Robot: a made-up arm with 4 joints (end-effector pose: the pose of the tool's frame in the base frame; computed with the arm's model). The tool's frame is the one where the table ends. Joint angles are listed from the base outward.
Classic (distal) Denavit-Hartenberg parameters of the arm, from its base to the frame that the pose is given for. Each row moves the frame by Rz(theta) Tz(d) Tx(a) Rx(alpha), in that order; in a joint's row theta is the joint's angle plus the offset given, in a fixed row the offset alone. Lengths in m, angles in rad.
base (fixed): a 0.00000; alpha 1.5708; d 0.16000; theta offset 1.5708
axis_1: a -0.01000; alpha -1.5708; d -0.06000; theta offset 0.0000
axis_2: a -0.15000; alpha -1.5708; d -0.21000; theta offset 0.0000
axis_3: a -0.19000; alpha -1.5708; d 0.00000; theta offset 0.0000
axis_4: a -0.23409; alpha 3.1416; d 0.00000; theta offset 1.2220
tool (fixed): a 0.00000; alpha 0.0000; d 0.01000; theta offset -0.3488
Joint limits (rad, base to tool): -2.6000..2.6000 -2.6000..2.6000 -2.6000..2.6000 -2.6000..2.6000
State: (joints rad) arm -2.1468 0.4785 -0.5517 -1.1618
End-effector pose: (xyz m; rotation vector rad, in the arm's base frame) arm 0.1651 -0.0967 0.7887 -1.0806 1.3671 0.9892
Working (the frame after each row of the table, in the pose's form):
after base (fixed): 0.0000 0.0000 0.1600 1.2092 1.2092 1.2092
after axis_1: -0.0600 0.0054 0.1684 -1.6195 1.6195 0.8793
after axis_2: 0.0091 -0.0981 0.3944 1.4327 -0.6983 -2.3572
after axis_3: 0.0836 -0.1034 0.5691 1.1597 1.3525 -1.7149
after axis_4: 0.1627 -0.1064 0.7894 -0.8565 1.5886 1.2392

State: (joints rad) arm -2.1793 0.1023 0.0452 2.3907
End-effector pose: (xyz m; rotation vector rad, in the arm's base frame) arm 0.0591 -0.0908 0.3810 -1.0427 -2.3015 -1.1334
Working (the frame after each row of the table, in the pose's form):
after base (fixed): 0.0000 0.0000 0.1600 1.2092 1.2092 1.2092
after axis_1: -0.0600 0.0057 0.1682 -1.6417 1.6417 0.8571
after axis_2: -0.0447 -0.0813 0.4107 1.7862 -0.6214 -1.9790
after axis_3: -0.0253 0.0337 0.5607 0.6837 0.7646 -1.5404
after axis_4: 0.0591 -0.0987 0.3871 -1.3766 -2.0130 -0.9900

